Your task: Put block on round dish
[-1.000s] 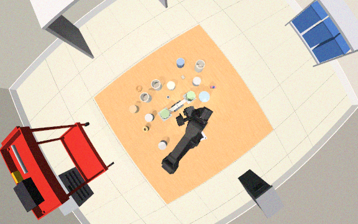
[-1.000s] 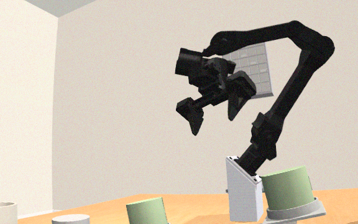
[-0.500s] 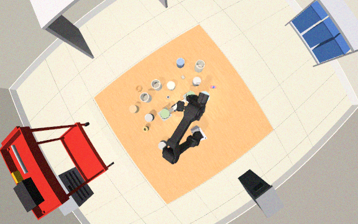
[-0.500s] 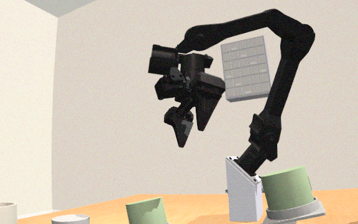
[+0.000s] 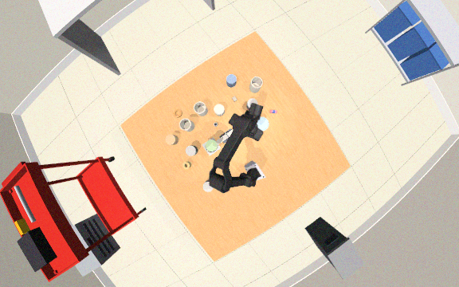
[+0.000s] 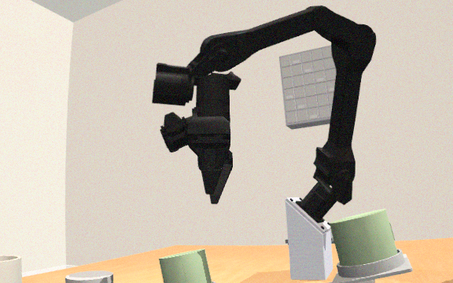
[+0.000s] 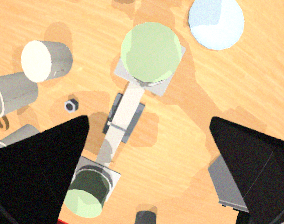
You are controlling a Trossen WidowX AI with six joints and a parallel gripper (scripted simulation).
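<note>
The green cup lies 30 mm ahead of my gripper tip, 50 mm to the right of it and 110 mm below it. Also, from my gripper tip: grey block (30 mm ahead, 30 mm to the right, 130 mm below); pale blue round dish (40 mm behind, 150 mm to the right, 170 mm below); balance (20 mm ahead, 100 mm to the left, 130 mm below).
</note>
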